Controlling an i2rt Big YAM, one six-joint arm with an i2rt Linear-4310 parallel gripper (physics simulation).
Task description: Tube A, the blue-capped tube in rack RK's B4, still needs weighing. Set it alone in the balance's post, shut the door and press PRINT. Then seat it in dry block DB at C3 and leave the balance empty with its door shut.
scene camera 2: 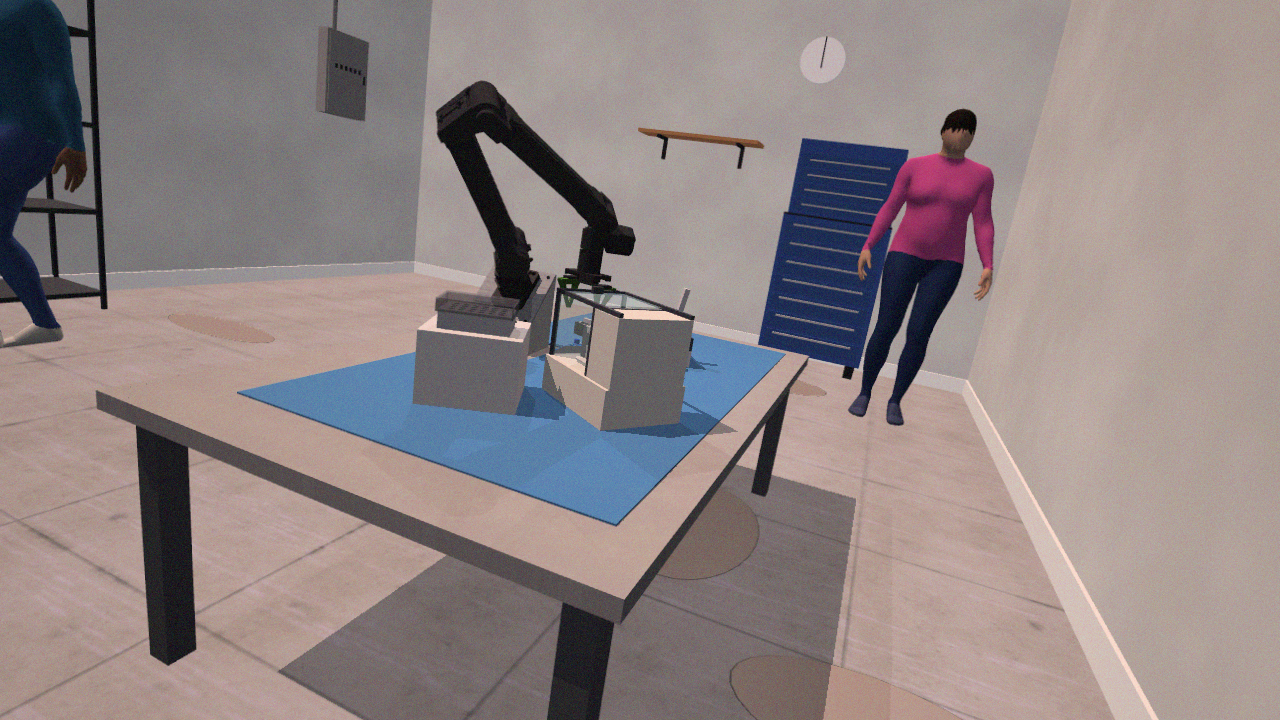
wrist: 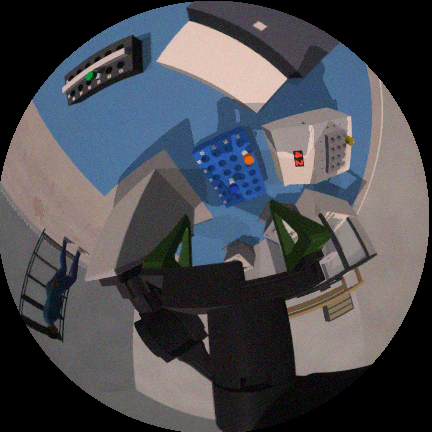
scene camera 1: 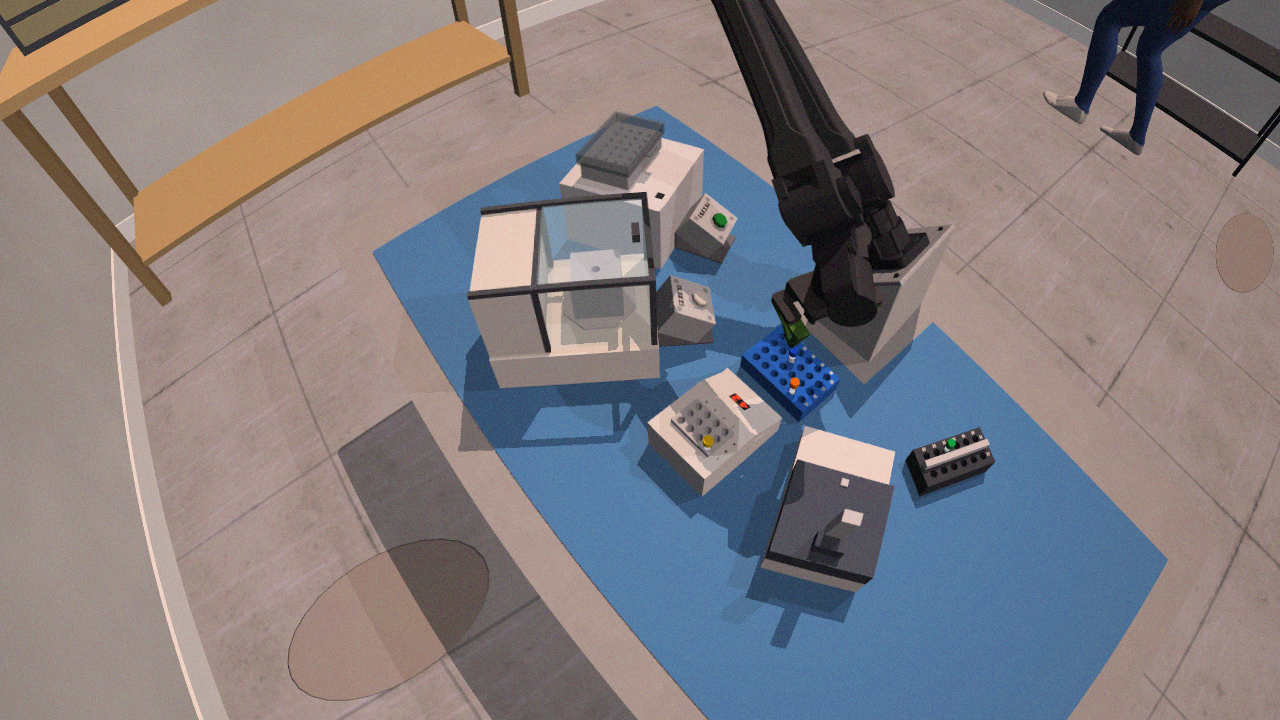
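Where they show: gripper, fingertip midpoint: (scene camera 2: 582, 311) (wrist: 228, 210) (scene camera 1: 818, 332); arm's base, origin of the base link: (scene camera 2: 516, 289) (wrist: 131, 263) (scene camera 1: 890, 256).
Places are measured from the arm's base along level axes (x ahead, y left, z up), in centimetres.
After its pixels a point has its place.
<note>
The blue-capped tube (scene camera 1: 792, 357) @(y -2.0, x 19.6, z -10.1 cm) (wrist: 233, 188) @(y -2.1, x 19.3, z -8.8 cm) stands upright in the blue rack (scene camera 1: 769, 386) @(y -1.8, x 24.5, z -12.5 cm) (wrist: 244, 134) @(y 4.2, x 24.4, z -11.3 cm); an orange-capped tube stands there too. My gripper (scene camera 2: 588, 300) @(y 0.5, x 18.6, z -2.2 cm) (wrist: 228, 210) @(y 0.5, x 18.6, z -2.2 cm) is open and empty, its green fingers above the rack's blue-tube end. In scene camera 1 a finger partly covers the blue cap. The balance (scene camera 1: 505, 255) @(y -32.8, x 45.2, z 6.2 cm) (scene camera 2: 644, 358) @(y -37.7, x 46.9, z -1.0 cm) is a glass-sided box; its pan (scene camera 1: 595, 266) holds no visible tube. I cannot tell whether its door is shut. The white dry block unit (scene camera 1: 760, 416) @(y 1.5, x 30.4, z -9.8 cm) (wrist: 290, 135) @(y 2.1, x 30.6, z -9.6 cm) shows a red 42 and holds a yellow-capped tube (scene camera 1: 708, 441) @(y 0.6, x 39.9, z -5.5 cm) (wrist: 350, 140) @(y 0.7, x 39.5, z -5.5 cm).
A box with a pale button (scene camera 1: 698, 300) @(y -17.1, x 24.4, z -7.0 cm) stands beside the balance, and one with a green button (scene camera 1: 719, 220) @(y -27.0, x 9.7, z -7.2 cm) lies behind it. A white unit (scene camera 2: 469, 371) @(y -49.9, x 19.2, z -7.1 cm) carries a grey tray. A dark-lidded machine (scene camera 1: 805, 501) @(y 15.0, x 36.6, z -6.3 cm) and a black rack (scene camera 1: 921, 474) @(y 24.5, x 19.2, z -11.1 cm) (wrist: 135, 55) @(y 23.2, x 18.5, z -11.9 cm) with a green-capped tube stand farther off.
</note>
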